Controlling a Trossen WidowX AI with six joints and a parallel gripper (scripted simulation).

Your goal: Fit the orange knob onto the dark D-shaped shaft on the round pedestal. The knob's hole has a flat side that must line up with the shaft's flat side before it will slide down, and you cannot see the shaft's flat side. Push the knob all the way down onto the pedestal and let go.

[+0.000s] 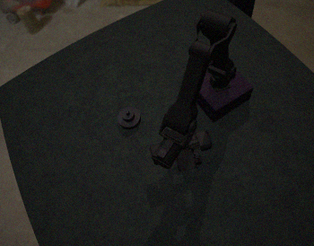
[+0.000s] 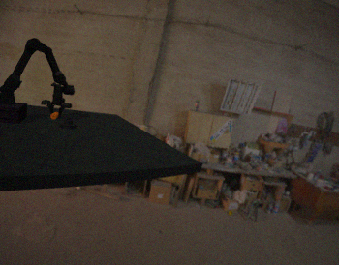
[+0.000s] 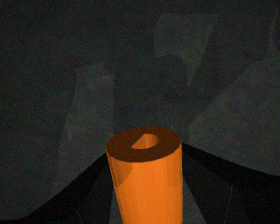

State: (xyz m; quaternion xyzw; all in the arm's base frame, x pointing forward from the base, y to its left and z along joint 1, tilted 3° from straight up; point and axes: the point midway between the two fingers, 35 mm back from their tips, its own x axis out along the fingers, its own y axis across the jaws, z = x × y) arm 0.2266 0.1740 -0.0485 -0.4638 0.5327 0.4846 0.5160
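The orange knob lies 2 cm to the right of my gripper tip and 1 cm above it. The rest, counted from my gripper tip: dark shaft 21 cm to the right, 12 cm ahead, 2 cm above.
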